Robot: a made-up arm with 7 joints. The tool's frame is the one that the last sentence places. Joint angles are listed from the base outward.
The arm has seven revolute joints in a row. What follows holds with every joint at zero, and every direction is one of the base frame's. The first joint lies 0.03 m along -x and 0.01 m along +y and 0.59 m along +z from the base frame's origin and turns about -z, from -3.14 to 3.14 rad. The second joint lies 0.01 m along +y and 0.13 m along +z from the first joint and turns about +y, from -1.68 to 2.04 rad. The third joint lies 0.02 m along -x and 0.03 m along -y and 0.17 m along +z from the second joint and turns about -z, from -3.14 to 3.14 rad. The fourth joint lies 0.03 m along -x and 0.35 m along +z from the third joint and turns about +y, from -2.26 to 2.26 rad. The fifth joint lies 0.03 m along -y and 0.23 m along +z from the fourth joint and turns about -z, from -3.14 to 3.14 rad. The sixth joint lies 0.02 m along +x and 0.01 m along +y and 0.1 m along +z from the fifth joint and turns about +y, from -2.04 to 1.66 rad. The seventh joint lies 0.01 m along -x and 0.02 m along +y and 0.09 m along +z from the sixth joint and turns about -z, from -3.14 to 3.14 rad. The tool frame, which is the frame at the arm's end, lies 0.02 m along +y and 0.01 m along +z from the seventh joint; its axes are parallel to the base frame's.
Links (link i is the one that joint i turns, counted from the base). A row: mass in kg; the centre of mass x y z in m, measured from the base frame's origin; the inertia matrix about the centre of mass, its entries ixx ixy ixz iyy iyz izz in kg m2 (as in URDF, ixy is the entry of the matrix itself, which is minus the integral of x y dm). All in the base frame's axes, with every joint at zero. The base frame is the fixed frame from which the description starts. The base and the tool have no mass.
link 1: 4.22; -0.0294 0.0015 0.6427; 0.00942 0 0 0.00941 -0.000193 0.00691
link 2: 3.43; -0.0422 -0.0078 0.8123; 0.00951 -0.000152 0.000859 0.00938 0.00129 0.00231
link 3: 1.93; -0.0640 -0.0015 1.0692; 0.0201 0 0.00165 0.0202 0 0.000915
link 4: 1.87; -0.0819 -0.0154 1.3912; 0.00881 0 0 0.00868 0.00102 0.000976
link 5: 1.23; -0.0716 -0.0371 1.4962; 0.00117 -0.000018 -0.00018 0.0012 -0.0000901 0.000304
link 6: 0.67; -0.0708 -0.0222 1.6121; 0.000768 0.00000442 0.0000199 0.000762 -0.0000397 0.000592
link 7: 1.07; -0.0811 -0.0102 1.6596; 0.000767 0 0 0.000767 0 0.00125
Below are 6 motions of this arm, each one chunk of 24 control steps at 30 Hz.
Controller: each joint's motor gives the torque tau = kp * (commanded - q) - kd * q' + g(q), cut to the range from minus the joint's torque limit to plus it. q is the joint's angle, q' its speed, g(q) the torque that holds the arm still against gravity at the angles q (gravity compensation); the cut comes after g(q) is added. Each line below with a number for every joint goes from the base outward.
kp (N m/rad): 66 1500 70 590 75 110 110
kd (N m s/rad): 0.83 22 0.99 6.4 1.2 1.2 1.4
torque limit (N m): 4.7 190 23 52 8.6 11 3.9
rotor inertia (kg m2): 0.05 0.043 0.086 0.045 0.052 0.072 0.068
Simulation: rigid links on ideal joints. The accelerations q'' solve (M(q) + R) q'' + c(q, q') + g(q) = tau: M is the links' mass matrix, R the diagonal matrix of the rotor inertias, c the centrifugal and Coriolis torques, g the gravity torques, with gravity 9.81 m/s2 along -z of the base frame. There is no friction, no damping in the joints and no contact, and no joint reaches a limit. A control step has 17 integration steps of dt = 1/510 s. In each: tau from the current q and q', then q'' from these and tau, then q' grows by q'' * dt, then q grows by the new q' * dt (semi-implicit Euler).
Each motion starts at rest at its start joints. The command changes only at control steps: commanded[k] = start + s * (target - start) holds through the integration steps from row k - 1 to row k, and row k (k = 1, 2, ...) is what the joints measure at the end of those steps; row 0 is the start. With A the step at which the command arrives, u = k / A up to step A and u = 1 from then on. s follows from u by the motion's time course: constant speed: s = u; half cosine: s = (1 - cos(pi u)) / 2; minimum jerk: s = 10 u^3 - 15 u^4 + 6 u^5; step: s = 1 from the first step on.
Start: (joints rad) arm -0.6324 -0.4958 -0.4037 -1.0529 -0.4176 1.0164 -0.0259
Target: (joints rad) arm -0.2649 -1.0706 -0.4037 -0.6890 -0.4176 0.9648 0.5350
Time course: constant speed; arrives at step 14
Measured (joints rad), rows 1 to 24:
1: -0.6333 -0.5177 -0.4195 -1.0110 -0.4170 1.0186 0.0001
2: -0.6282 -0.5558 -0.4539 -0.9707 -0.4011 1.0227 0.0541
3: -0.6203 -0.6011 -0.4879 -0.9541 -0.3877 1.0193 0.1064
4: -0.6195 -0.6525 -0.4977 -0.9381 -0.3951 1.0050 0.1444
5: -0.6280 -0.7039 -0.4717 -0.9192 -0.4131 0.9895 0.1777
6: -0.6403 -0.7519 -0.4226 -0.8987 -0.4260 0.9825 0.2166
7: -0.6479 -0.7968 -0.3777 -0.8754 -0.4289 0.9829 0.2601
8: -0.6449 -0.8383 -0.3591 -0.8494 -0.4258 0.9836 0.3024
9: -0.6310 -0.8769 -0.3719 -0.8214 -0.4218 0.9807 0.3416
10: -0.6109 -0.9134 -0.4039 -0.7920 -0.4184 0.9760 0.3800
11: -0.5899 -0.9492 -0.4361 -0.7622 -0.4151 0.9726 0.4194
12: -0.5714 -0.9856 -0.4546 -0.7328 -0.4115 0.9713 0.4599
13: -0.5556 -1.0240 -0.4556 -0.7047 -0.4084 0.9700 0.5002
14: -0.5408 -1.0652 -0.4437 -0.6789 -0.4075 0.9668 0.5403
15: -0.5223 -1.0871 -0.4115 -0.7017 -0.4131 0.9609 0.5539
16: -0.5055 -1.0986 -0.3695 -0.7151 -0.4347 0.9500 0.5397
17: -0.4858 -1.1003 -0.3409 -0.7131 -0.4497 0.9454 0.5278
18: -0.4575 -1.0922 -0.3436 -0.7060 -0.4442 0.9522 0.5304
19: -0.4208 -1.0793 -0.3768 -0.6948 -0.4259 0.9629 0.5372
20: -0.3794 -1.0661 -0.4237 -0.6841 -0.4086 0.9694 0.5381
21: -0.3372 -1.0564 -0.4644 -0.6774 -0.3997 0.9706 0.5346
22: -0.2981 -1.0525 -0.4826 -0.6749 -0.3989 0.9695 0.5325
23: -0.2644 -1.0546 -0.4713 -0.6764 -0.4028 0.9689 0.5334
24: -0.2358 -1.0612 -0.4361 -0.6813 -0.4089 0.9681 0.5351

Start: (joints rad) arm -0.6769 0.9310 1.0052 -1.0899 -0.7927 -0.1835 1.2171
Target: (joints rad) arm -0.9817 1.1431 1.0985 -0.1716 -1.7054 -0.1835 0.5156
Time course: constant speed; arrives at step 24
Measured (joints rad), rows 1 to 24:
1: -0.6893 0.9331 1.0008 -1.0593 -0.8164 -0.1897 1.1981
2: -0.7141 0.9428 0.9836 -1.0070 -0.8649 -0.1916 1.1581
3: -0.7362 0.9558 0.9659 -0.9641 -0.9147 -0.1847 1.1192
4: -0.7499 0.9648 0.9655 -0.9296 -0.9548 -0.1814 1.0912
5: -0.7596 0.9710 0.9804 -0.8939 -0.9884 -0.1851 1.0674
6: -0.7697 0.9793 0.9989 -0.8556 -1.0226 -0.1885 1.0400
7: -0.7807 0.9905 1.0161 -0.8160 -1.0601 -0.1869 1.0088
8: -0.7914 1.0024 1.0341 -0.7761 -1.0990 -0.1827 0.9780
9: -0.8009 1.0134 1.0534 -0.7372 -1.1368 -0.1801 0.9492
10: -0.8100 1.0234 1.0707 -0.6990 -1.1735 -0.1802 0.9211
11: -0.8197 1.0329 1.0817 -0.6607 -1.2103 -0.1810 0.8922
12: -0.8303 1.0419 1.0842 -0.6224 -1.2482 -0.1812 0.8626
13: -0.8417 1.0501 1.0796 -0.5842 -1.2870 -0.1811 0.8330
14: -0.8532 1.0574 1.0704 -0.5464 -1.3261 -0.1818 0.8037
15: -0.8649 1.0641 1.0600 -0.5088 -1.3651 -0.1835 0.7745
16: -0.8763 1.0708 1.0513 -0.4713 -1.4041 -0.1853 0.7452
17: -0.8875 1.0780 1.0471 -0.4336 -1.4428 -0.1863 0.7158
18: -0.8983 1.0863 1.0492 -0.3955 -1.4811 -0.1864 0.6866
19: -0.9089 1.0959 1.0578 -0.3569 -1.5189 -0.1856 0.6574
20: -0.9195 1.1064 1.0712 -0.3180 -1.5562 -0.1845 0.6283
21: -0.9305 1.1176 1.0862 -0.2789 -1.5932 -0.1832 0.5991
22: -0.9420 1.1286 1.0993 -0.2399 -1.6304 -0.1820 0.5699
23: -0.9543 1.1388 1.1077 -0.2013 -1.6679 -0.1813 0.5407
24: -0.9671 1.1477 1.1104 -0.1631 -1.7059 -0.1815 0.5115

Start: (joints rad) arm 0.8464 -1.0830 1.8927 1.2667 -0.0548 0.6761 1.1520
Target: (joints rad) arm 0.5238 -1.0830 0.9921 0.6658 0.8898 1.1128 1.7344
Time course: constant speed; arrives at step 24
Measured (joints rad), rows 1 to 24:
1: 0.8428 -1.0857 1.8860 1.2462 -0.0284 0.6931 1.1680
2: 0.8369 -1.0885 1.8696 1.2113 0.0243 0.7193 1.2011
3: 0.8334 -1.0886 1.8429 1.1842 0.0763 0.7368 1.2327
4: 0.8317 -1.0878 1.8032 1.1627 0.1170 0.7509 1.2554
5: 0.8286 -1.0873 1.7522 1.1377 0.1511 0.7698 1.2756
6: 0.8230 -1.0860 1.6946 1.1100 0.1851 0.7898 1.2990
7: 0.8150 -1.0837 1.6346 1.0836 0.2215 0.8068 1.3249
8: 0.8039 -1.0814 1.5754 1.0587 0.2594 0.8228 1.3503
9: 0.7893 -1.0799 1.5201 1.0337 0.2973 0.8405 1.3742
10: 0.7710 -1.0791 1.4719 1.0087 0.3349 0.8595 1.3978
11: 0.7497 -1.0789 1.4322 0.9842 0.3733 0.8783 1.4220
12: 0.7258 -1.0794 1.4006 0.9597 0.4131 0.8965 1.4466
13: 0.7000 -1.0805 1.3753 0.9351 0.4544 0.9148 1.4710
14: 0.6731 -1.0820 1.3533 0.9105 0.4962 0.9334 1.4952
15: 0.6458 -1.0836 1.3316 0.8860 0.5381 0.9524 1.5194
16: 0.6185 -1.0849 1.3071 0.8614 0.5795 0.9714 1.5437
17: 0.5918 -1.0857 1.2774 0.8368 0.6202 0.9901 1.5680
18: 0.5660 -1.0858 1.2413 0.8121 0.6600 1.0083 1.5924
19: 0.5414 -1.0852 1.1988 0.7874 0.6986 1.0263 1.6166
20: 0.5181 -1.0840 1.1513 0.7628 0.7363 1.0440 1.6408
21: 0.4965 -1.0824 1.1012 0.7384 0.7733 1.0617 1.6650
22: 0.4767 -1.0807 1.0514 0.7140 0.8102 1.0794 1.6892
23: 0.4588 -1.0794 1.0045 0.6894 0.8474 1.0972 1.7135
24: 0.4432 -1.0787 0.9624 0.6648 0.8855 1.1151 1.7377

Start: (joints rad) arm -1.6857 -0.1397 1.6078 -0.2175 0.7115 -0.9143 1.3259
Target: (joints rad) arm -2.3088 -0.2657 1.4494 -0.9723 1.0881 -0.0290 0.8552
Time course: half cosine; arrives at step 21
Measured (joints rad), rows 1 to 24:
1: -1.6894 -0.1397 1.6085 -0.2213 0.7136 -0.9110 1.3242
2: -1.7009 -0.1401 1.6105 -0.2344 0.7205 -0.8978 1.3172
3: -1.7183 -0.1418 1.6131 -0.2569 0.7315 -0.8715 1.3033
4: -1.7382 -0.1456 1.6137 -0.2868 0.7456 -0.8345 1.2840
5: -1.7610 -0.1512 1.6101 -0.3237 0.7629 -0.7905 1.2611
6: -1.7881 -0.1583 1.6021 -0.3672 0.7833 -0.7408 1.2349
7: -1.8197 -0.1664 1.5909 -0.4159 0.8059 -0.6856 1.2054
8: -1.8559 -0.1755 1.5785 -0.4683 0.8305 -0.6248 1.1729
9: -1.8963 -0.1852 1.5661 -0.5233 0.8569 -0.5598 1.1385
10: -1.9401 -0.1952 1.5536 -0.5798 0.8848 -0.4930 1.1033
11: -1.9861 -0.2053 1.5407 -0.6365 0.9133 -0.4261 1.0678
12: -2.0330 -0.2154 1.5268 -0.6923 0.9414 -0.3605 1.0328
13: -2.0795 -0.2253 1.5116 -0.7461 0.9686 -0.2971 0.9991
14: -2.1249 -0.2348 1.4952 -0.7966 0.9943 -0.2374 0.9673
15: -2.1686 -0.2438 1.4776 -0.8427 1.0181 -0.1827 0.9384
16: -2.2104 -0.2519 1.4595 -0.8833 1.0395 -0.1346 0.9128
17: -2.2499 -0.2590 1.4415 -0.9174 1.0578 -0.0939 0.8913
18: -2.2868 -0.2649 1.4243 -0.9442 1.0726 -0.0615 0.8741
19: -2.3203 -0.2693 1.4086 -0.9631 1.0836 -0.0381 0.8618
20: -2.3495 -0.2723 1.3949 -0.9735 1.0905 -0.0242 0.8547
21: -2.3730 -0.2738 1.3835 -0.9753 1.0932 -0.0202 0.8528
22: -2.3922 -0.2735 1.3771 -0.9722 1.0925 -0.0231 0.8546
23: -2.4111 -0.2720 1.3809 -0.9704 1.0910 -0.0262 0.8564
24: -2.4286 -0.2705 1.3952 -0.9704 1.0901 -0.0265 0.8561

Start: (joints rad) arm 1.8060 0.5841 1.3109 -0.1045 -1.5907 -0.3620 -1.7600
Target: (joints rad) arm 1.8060 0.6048 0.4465 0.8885 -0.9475 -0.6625 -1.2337
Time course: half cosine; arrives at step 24
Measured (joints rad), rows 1 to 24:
1: 1.8034 0.5840 1.3100 -0.1001 -1.5889 -0.3628 -1.7585
2: 1.7956 0.5838 1.3044 -0.0867 -1.5819 -0.3662 -1.7525
3: 1.7836 0.5841 1.2891 -0.0651 -1.5682 -0.3732 -1.7406
4: 1.7688 0.5845 1.2631 -0.0361 -1.5485 -0.3831 -1.7239
5: 1.7533 0.5845 1.2284 0.0002 -1.5245 -0.3951 -1.7039
6: 1.7392 0.5842 1.1879 0.0430 -1.4967 -0.4087 -1.6809
7: 1.7282 0.5838 1.1438 0.0920 -1.4652 -0.4243 -1.6546
8: 1.7217 0.5839 1.0971 0.1465 -1.4301 -0.4416 -1.6253
9: 1.7206 0.5850 1.0477 0.2052 -1.3919 -0.4598 -1.5937
10: 1.7259 0.5872 0.9950 0.2676 -1.3514 -0.4783 -1.5607
11: 1.7381 0.5902 0.9384 0.3326 -1.3094 -0.4967 -1.5267
12: 1.7569 0.5934 0.8779 0.3996 -1.2669 -0.5153 -1.4921
13: 1.7813 0.5966 0.8156 0.4670 -1.2249 -0.5343 -1.4576
14: 1.8095 0.5997 0.7544 0.5330 -1.1839 -0.5532 -1.4238
15: 1.8393 0.6025 0.6979 0.5964 -1.1444 -0.5714 -1.3912
16: 1.8681 0.6047 0.6480 0.6560 -1.1070 -0.5887 -1.3604
17: 1.8944 0.6062 0.6050 0.7101 -1.0722 -0.6049 -1.3319
18: 1.9181 0.6070 0.5668 0.7577 -1.0405 -0.6198 -1.3062
19: 1.9389 0.6071 0.5327 0.7989 -1.0126 -0.6330 -1.2837
20: 1.9565 0.6069 0.5031 0.8333 -0.9891 -0.6441 -1.2650
21: 1.9706 0.6071 0.4792 0.8605 -0.9706 -0.6527 -1.2502
22: 1.9807 0.6077 0.4614 0.8802 -0.9572 -0.6585 -1.2396
23: 1.9864 0.6084 0.4500 0.8918 -0.9491 -0.6615 -1.2335
24: 1.9876 0.6091 0.4453 0.8950 -0.9465 -0.6618 -1.2319

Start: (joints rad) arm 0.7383 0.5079 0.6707 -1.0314 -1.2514 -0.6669 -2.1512
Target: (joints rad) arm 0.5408 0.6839 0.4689 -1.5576 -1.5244 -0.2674 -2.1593
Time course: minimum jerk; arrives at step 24
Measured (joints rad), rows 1 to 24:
1: 0.7383 0.5080 0.6706 -1.0317 -1.2515 -0.6667 -2.1512
2: 0.7383 0.5088 0.6695 -1.0341 -1.2524 -0.6651 -2.1512
3: 0.7380 0.5109 0.6669 -1.0402 -1.2551 -0.6607 -2.1513
4: 0.7368 0.5146 0.6625 -1.0511 -1.2603 -0.6524 -2.1514
5: 0.7339 0.5200 0.6561 -1.0670 -1.2683 -0.6399 -2.1516
6: 0.7284 0.5272 0.6479 -1.0882 -1.2791 -0.6234 -2.1520
7: 0.7199 0.5361 0.6382 -1.1147 -1.2926 -0.6030 -2.1524
8: 0.7082 0.5464 0.6273 -1.1460 -1.3085 -0.5791 -2.1529
9: 0.6933 0.5579 0.6155 -1.1813 -1.3265 -0.5522 -2.1534
10: 0.6760 0.5704 0.6030 -1.2199 -1.3462 -0.5228 -2.1541
11: 0.6567 0.5835 0.5899 -1.2606 -1.3670 -0.4919 -2.1547
12: 0.6367 0.5969 0.5763 -1.3022 -1.3885 -0.4603 -2.1554
13: 0.6168 0.6104 0.5624 -1.3437 -1.4099 -0.4290 -2.1561
14: 0.5982 0.6235 0.5482 -1.3837 -1.4308 -0.3987 -2.1567
15: 0.5815 0.6359 0.5337 -1.4213 -1.4505 -0.3704 -2.1573
16: 0.5674 0.6472 0.5194 -1.4554 -1.4686 -0.3446 -2.1579
17: 0.5562 0.6573 0.5055 -1.4851 -1.4845 -0.3222 -2.1583
18: 0.5480 0.6659 0.4924 -1.5100 -1.4979 -0.3036 -2.1587
19: 0.5425 0.6727 0.4806 -1.5295 -1.5086 -0.2890 -2.1590
20: 0.5395 0.6778 0.4706 -1.5436 -1.5166 -0.2785 -2.1592
21: 0.5384 0.6811 0.4629 -1.5526 -1.5218 -0.2718 -2.1593
22: 0.5389 0.6830 0.4577 -1.5572 -1.5245 -0.2685 -2.1593
23: 0.5402 0.6836 0.4551 -1.5584 -1.5254 -0.2676 -2.1593
24: 0.5419 0.6837 0.4548 -1.5578 -1.5251 -0.2681 -2.1593

